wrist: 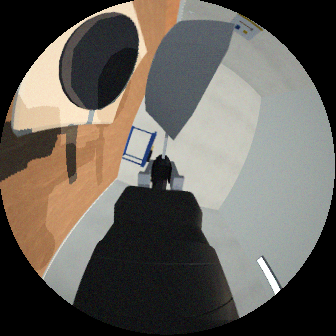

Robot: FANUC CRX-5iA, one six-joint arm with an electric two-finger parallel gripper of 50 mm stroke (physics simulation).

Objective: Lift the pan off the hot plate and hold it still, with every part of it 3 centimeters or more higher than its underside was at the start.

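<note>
The pan [187, 75] shows as a dark grey body in the upper middle of the wrist view, with a thin metal stem running down to its black handle. My gripper [161, 166] is shut on the pan's handle, one finger on each side. The hot plate [37, 97] is a cream body with a round black heating disc [85, 65] at the upper left. A strip of wooden table shows between the pan and the hot plate, and the pan is apart from the disc. A dark shadow lies on part of the disc. The pan's inside is hidden.
The wooden table [75, 215] runs down the left side, with dark shadows on it. A blue-framed object [131, 142] shows beyond the table's edge, left of the handle. A small panel with blue and yellow marks [246, 28] is at the upper right. A white bar [268, 275] is at the lower right.
</note>
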